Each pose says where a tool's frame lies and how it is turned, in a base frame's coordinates. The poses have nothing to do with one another.
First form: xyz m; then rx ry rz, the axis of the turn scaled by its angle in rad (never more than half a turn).
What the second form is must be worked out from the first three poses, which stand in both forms.
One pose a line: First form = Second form
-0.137 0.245 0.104 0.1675 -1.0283 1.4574 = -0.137 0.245 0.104 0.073 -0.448 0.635 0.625
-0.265 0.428 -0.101 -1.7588 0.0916 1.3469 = -0.265 0.428 -0.101 -0.710 0.037 0.544 0.446
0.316 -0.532 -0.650 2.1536 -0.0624 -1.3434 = 0.316 -0.532 -0.650 0.810 -0.023 -0.505 0.297
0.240 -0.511 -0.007 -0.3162 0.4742 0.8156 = 0.240 -0.511 -0.007 -0.152 0.227 0.391 0.879
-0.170 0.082 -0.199 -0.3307 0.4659 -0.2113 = -0.170 0.082 -0.199 -0.163 0.229 -0.104 0.954
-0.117 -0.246 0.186 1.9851 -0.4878 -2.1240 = -0.117 -0.246 0.186 0.670 -0.165 -0.717 0.097
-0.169 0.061 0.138 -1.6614 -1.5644 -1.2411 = -0.169 0.061 0.138 -0.616 -0.580 -0.460 0.269
